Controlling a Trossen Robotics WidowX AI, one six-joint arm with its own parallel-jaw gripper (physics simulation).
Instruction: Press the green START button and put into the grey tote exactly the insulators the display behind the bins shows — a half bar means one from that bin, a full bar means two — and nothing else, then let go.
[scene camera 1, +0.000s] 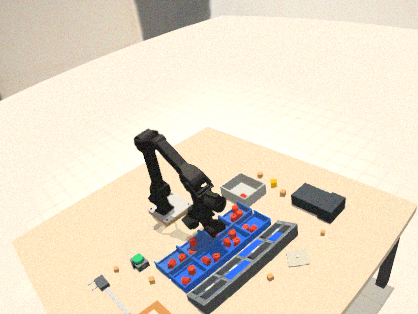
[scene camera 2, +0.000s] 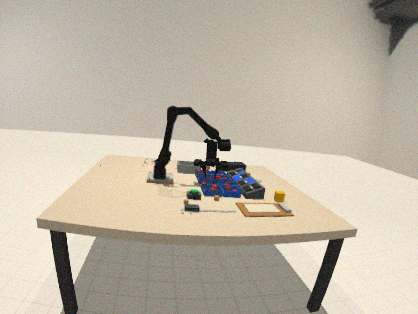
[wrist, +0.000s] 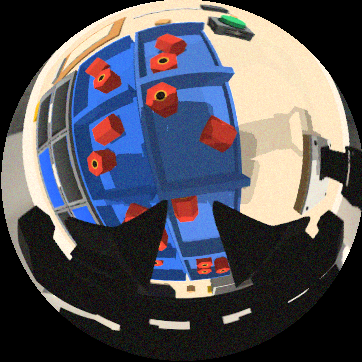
Scene:
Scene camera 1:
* my gripper: 210, 234
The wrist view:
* my gripper: 190, 204
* display: 68, 130

